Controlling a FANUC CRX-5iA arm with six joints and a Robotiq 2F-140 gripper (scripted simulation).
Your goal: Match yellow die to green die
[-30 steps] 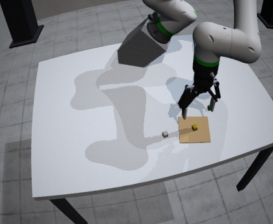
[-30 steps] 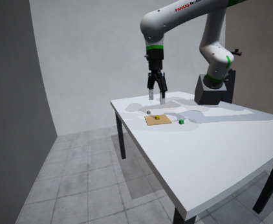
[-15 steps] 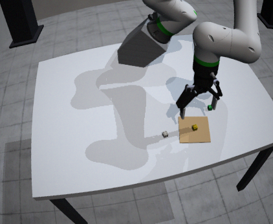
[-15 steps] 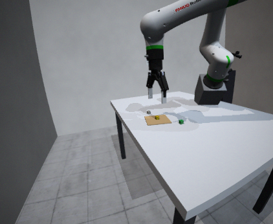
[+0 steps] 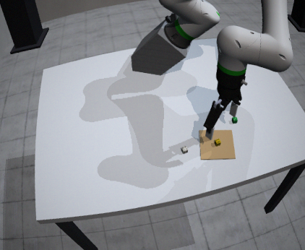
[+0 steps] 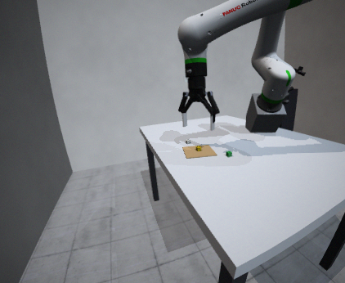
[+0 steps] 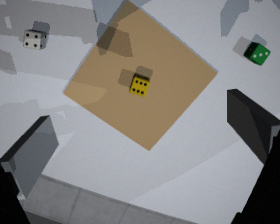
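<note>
My gripper is now 110 mm above the yellow die. Also, from my hand: white die: 130 mm to the right, 120 mm below, 20 mm ahead; green die: 120 mm below, 110 mm behind, 100 mm to the left; tan mat: 120 mm below.
</note>
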